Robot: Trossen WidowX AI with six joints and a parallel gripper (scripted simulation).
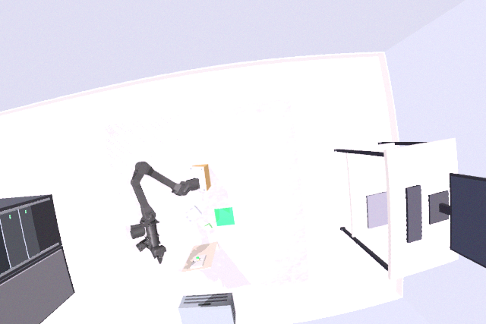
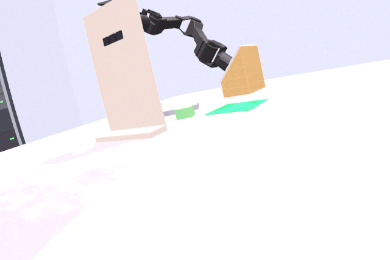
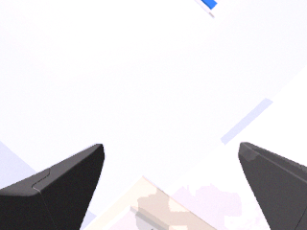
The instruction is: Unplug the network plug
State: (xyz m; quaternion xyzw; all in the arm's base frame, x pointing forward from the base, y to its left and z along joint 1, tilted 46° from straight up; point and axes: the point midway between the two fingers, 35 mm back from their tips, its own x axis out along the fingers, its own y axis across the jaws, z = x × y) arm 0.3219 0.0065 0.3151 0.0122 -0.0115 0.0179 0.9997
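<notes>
The network plug is 80 mm ahead of my gripper tip, 180 mm to the left of it and 120 mm below it. From my gripper tip the other things lie so: marked green square (90 mm behind, 340 mm to the left, 330 mm below); then upright beige panel (100 mm ahead, 180 mm to the left, 200 mm below).
</notes>
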